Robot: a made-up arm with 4 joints. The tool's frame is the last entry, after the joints.
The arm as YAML. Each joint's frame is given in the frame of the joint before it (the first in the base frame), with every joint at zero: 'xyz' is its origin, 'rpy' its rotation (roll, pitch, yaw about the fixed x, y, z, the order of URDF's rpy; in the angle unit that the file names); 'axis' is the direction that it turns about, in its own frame. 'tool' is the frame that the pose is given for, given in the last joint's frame.
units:
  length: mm
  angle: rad
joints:
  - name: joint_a
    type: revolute
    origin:
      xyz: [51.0, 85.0, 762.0]
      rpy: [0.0, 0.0, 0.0]
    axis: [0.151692, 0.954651, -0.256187]
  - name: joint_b
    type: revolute
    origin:
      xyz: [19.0, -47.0, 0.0]
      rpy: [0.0, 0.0, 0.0]
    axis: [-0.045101, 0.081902, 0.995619]
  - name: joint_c
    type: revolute
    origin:
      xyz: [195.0, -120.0, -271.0]
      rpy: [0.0, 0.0, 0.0]
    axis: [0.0, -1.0, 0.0]
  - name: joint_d
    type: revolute
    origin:
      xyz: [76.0, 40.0, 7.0]
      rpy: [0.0, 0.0, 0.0]
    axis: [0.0, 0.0, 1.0]
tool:
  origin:
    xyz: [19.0, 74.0, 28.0]
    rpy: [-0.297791, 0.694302, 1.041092]
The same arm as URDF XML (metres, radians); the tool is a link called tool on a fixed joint. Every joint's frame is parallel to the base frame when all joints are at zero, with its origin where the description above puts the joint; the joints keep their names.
<robot name="arm">
<joint name="joint_a" type="continuous"><parent link="base"/><child link="link1"/><origin xyz="0.051 0.085 0.762"/><axis xyz="0.151692 0.954651 -0.256187"/></joint>
<joint name="joint_b" type="continuous"><parent link="link1"/><child link="link2"/><origin xyz="0.019 -0.047 0"/><axis xyz="-0.045101 0.081902 0.995619"/></joint>
<joint name="joint_c" type="continuous"><parent link="link2"/><child link="link3"/><origin xyz="0.195 -0.12 -0.271"/><axis xyz="0 -1 0"/></joint>
<joint name="joint_d" type="continuous"><parent link="link3"/><child link="link4"/><origin xyz="0.076 0.04 0.007"/><axis xyz="0 0 1"/></joint>
<joint name="tool_joint" type="fixed"><parent link="link4"/><child link="tool"/><origin xyz="0.019 0.074 0.028" rpy="-0.2978 0.6943 1.0411"/></joint>
<link name="base"/>
<link name="link1"/>
<link name="link2"/>
<link name="link3"/>
<link name="link4"/>
<link name="tool"/>
</robot>

